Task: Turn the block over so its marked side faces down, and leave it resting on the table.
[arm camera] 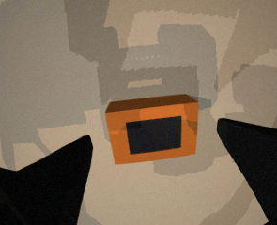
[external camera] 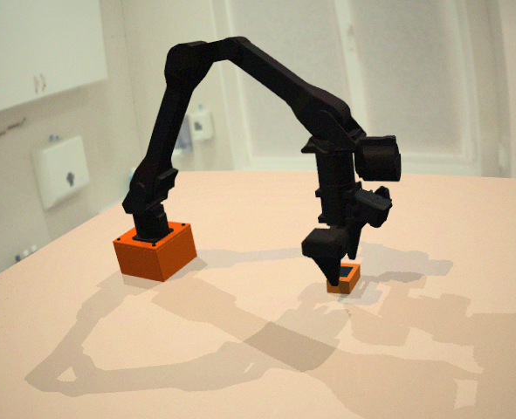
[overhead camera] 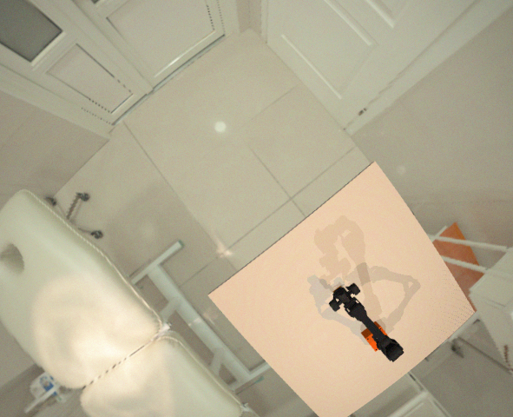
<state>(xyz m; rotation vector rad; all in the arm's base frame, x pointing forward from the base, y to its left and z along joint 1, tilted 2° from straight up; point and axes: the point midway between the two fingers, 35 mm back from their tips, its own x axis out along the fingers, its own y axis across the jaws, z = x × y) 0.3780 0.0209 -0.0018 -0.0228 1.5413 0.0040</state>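
My gripper tip is 1 cm above the block.
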